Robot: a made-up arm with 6 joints.
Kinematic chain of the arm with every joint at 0, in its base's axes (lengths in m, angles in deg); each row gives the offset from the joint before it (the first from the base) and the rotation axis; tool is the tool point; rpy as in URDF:
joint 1: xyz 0 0 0.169 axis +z
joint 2: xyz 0 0 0 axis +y
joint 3: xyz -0.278 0 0.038 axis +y
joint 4: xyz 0.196 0 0.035 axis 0.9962 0 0.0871
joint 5: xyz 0 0 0 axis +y
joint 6: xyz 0.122 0 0.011 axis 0.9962 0 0.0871
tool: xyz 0 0 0 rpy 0 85 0
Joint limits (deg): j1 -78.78..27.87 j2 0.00..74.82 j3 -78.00..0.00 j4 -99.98..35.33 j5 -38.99..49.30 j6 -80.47..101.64
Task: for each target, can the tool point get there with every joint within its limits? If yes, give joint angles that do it. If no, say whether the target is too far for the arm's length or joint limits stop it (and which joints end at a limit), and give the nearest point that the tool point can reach.
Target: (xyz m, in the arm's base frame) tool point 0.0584 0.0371 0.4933
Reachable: yes | joints -35.80 27.21 -50.46 -85.38 -31.61 -34.78
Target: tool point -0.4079 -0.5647 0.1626
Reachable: no: too far | nearest point -0.0502 -0.2220 0.3112 | short by 0.517 m
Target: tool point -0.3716 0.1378 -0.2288
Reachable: no: joint limits stop it (at a limit: joint 1, joint 2, joint 3, joint 5) | nearest point -0.0558 -0.0206 0.1673 | short by 0.531 m
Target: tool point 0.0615 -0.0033 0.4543
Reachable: yes | joints -26.64 30.44 -58.13 18.55 39.29 54.41
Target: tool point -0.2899 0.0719 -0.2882
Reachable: no: joint limits stop it (at a limit: joint 1, joint 2, joint 3) | nearest point -0.0476 -0.0252 0.1613 | short by 0.520 m
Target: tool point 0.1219 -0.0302 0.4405
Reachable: yes | joints -18.98 40.22 -36.53 -16.34 -18.71 65.81
